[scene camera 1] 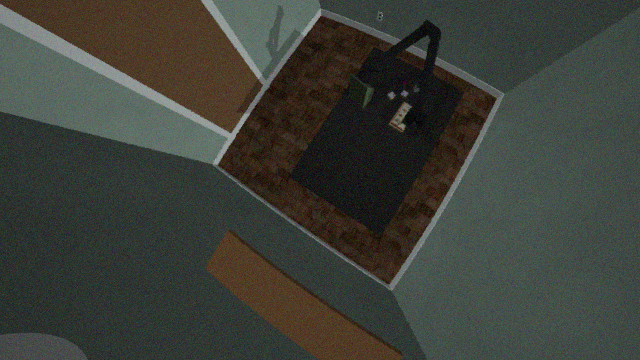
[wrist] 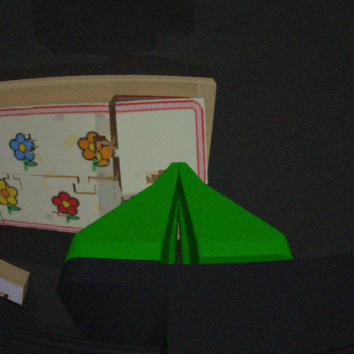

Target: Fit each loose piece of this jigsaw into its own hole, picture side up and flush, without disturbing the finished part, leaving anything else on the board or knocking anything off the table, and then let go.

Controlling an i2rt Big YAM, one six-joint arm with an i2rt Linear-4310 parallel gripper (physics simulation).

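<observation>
The jigsaw board [scene camera 1: 398,119] [wrist: 165,86] has a pale wooden rim. Its joined part [wrist: 47,155] shows blue, orange, yellow and red flowers. A white corner piece [wrist: 157,127] with a red and pink border lies picture side up at the board's right end in the wrist view. It sits slightly askew, with a gap along its left side and a thin wedge along its top; whether it is flush is unclear. My gripper [wrist: 178,174] is shut and empty, its green fingertips over the corner piece's lower part. Loose pieces [scene camera 1: 391,95] [scene camera 1: 404,93] lie beside the board; part of one [wrist: 12,285] shows lower left.
A green folded panel [scene camera 1: 361,91] stands near the edge of the dark table [scene camera 1: 350,165]. A small magenta thing [scene camera 1: 404,83] and a small grey thing [scene camera 1: 416,89] lie near the loose pieces. My arm [scene camera 1: 431,50] arches over the table's far end.
</observation>
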